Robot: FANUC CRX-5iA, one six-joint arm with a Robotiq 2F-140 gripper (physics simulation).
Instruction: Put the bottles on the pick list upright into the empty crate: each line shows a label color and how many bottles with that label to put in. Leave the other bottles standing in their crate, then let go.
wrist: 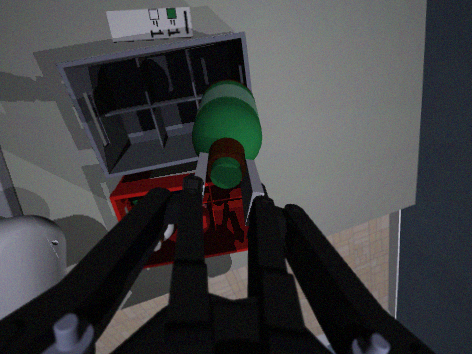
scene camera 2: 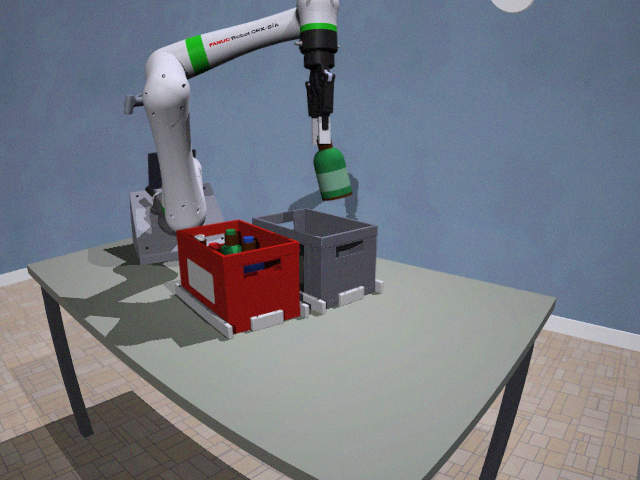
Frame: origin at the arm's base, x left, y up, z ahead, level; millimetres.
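Seen in the pictures: gripper, fingertip midpoint: (wrist: 225, 169) (scene camera 2: 321, 144).
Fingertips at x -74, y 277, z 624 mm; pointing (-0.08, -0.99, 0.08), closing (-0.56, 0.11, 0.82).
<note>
A point is followed by its place in that frame.
My gripper (scene camera 2: 321, 140) @(x -74, y 277, z 624 mm) (wrist: 225, 169) @(x -74, y 277, z 624 mm) is shut on the neck of a green-labelled bottle (scene camera 2: 333, 178) @(x -87, y 199, z 667 mm) (wrist: 227, 122) @(x -39, y 262, z 645 mm). The bottle hangs above the grey crate (scene camera 2: 351, 268) @(x -63, y -17, z 704 mm) (wrist: 165, 152) @(x -103, y 16, z 513 mm), tilted, with its base swung to the right in the scene view. In the wrist view it covers the crate's right part; the visible compartments hold no bottles. The red crate (scene camera 2: 263, 294) @(x -295, y -26, z 622 mm) (wrist: 150, 188) @(x -139, y 64, z 465 mm) holds a green-capped bottle (scene camera 2: 231, 242) @(x -188, y 35, z 435 mm), a blue-capped bottle (scene camera 2: 249, 242) @(x -213, y 53, z 517 mm), a red-capped bottle (scene camera 2: 214, 246) @(x -301, y 60, z 486 mm) and a white-capped bottle (scene camera 2: 200, 238) @(x -269, y 59, z 404 mm). The pick list (wrist: 130, 25) @(x 126, y -99, z 560 mm) shows a white and a green square.
The crates stand side by side on the table (scene camera 2: 392, 351) @(x -258, y -101, z 912 mm) (wrist: 325, 125) @(x -258, y -101, z 881 mm). White locating strips (scene camera 2: 267, 320) @(x -300, y -83, z 633 mm) edge them. Thin dividers (wrist: 155, 120) @(x -44, y -7, z 524 mm) split the grey crate into compartments. The robot's base stands behind the red crate in the scene view.
</note>
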